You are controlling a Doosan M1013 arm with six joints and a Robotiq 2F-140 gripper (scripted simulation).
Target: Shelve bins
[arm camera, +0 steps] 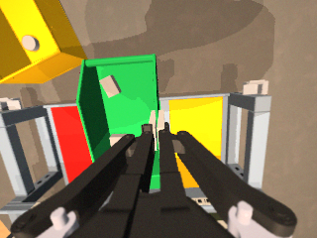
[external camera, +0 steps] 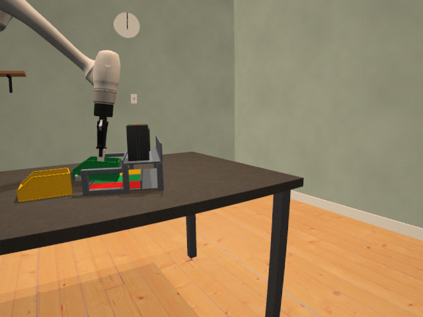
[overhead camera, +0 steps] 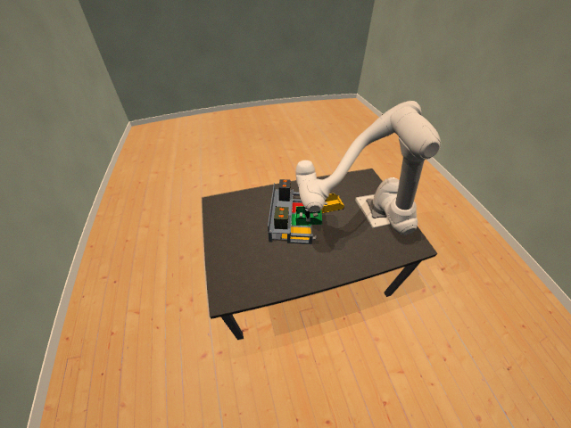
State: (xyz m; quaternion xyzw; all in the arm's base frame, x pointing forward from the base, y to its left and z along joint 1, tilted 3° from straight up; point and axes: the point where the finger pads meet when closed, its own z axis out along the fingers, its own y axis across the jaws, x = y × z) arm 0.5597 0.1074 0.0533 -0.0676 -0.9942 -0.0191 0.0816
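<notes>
Right now the green bin is 2 cm behind my hand, 5 cm to the right of it and 4 cm below it. From my hand the other things lie so: yellow bin 19 cm behind, 17 cm to the right, 5 cm below.
</notes>
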